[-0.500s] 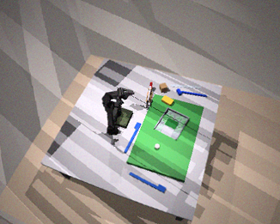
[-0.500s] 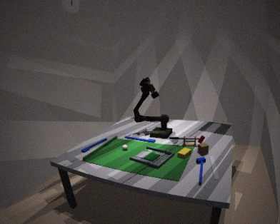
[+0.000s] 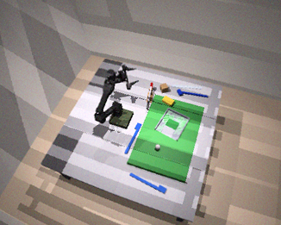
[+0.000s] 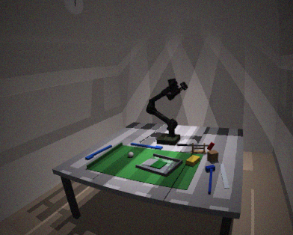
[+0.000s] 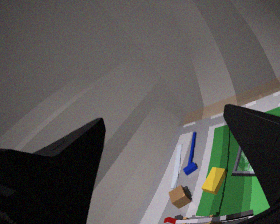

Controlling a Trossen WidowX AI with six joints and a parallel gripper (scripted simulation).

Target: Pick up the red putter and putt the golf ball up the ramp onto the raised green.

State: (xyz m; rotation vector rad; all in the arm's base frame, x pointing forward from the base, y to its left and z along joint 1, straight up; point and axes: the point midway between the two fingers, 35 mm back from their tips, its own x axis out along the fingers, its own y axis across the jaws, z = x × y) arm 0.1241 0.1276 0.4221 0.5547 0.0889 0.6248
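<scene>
The small wooden rack is 440 mm below my gripper tip, 160 mm to the left of it and 30 mm ahead of it. The rest, counted from my gripper tip: brown block 440 mm below, 300 mm to the left, 120 mm ahead; yellow block 450 mm below, 210 mm ahead, 170 mm to the left; green mat 470 mm below, 330 mm ahead, 140 mm to the right.
</scene>
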